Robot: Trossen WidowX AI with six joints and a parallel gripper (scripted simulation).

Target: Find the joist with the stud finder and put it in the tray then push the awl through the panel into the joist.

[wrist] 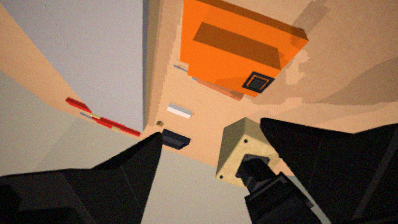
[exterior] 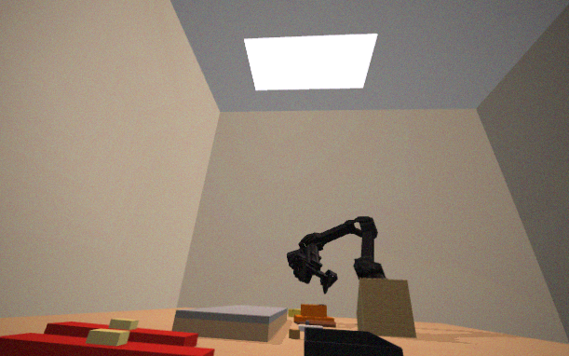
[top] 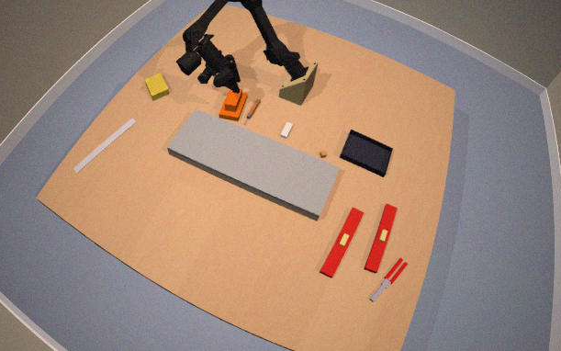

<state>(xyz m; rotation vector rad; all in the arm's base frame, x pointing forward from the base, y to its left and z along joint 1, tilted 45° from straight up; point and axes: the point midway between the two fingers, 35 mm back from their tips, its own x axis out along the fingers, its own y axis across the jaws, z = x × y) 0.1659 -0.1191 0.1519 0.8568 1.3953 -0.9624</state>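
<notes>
Right now my gripper tip is 50 mm above the square indicator, 30 mm past it and 20 mm to the left of it. Also, from my gripper tip: white block (190 mm to the left, 100 mm below, 40 mm ahead); orange stud finder (70 mm below, 20 mm to the right, 10 mm behind); awl (100 mm below, 50 mm to the left, 20 mm ahead).
</notes>
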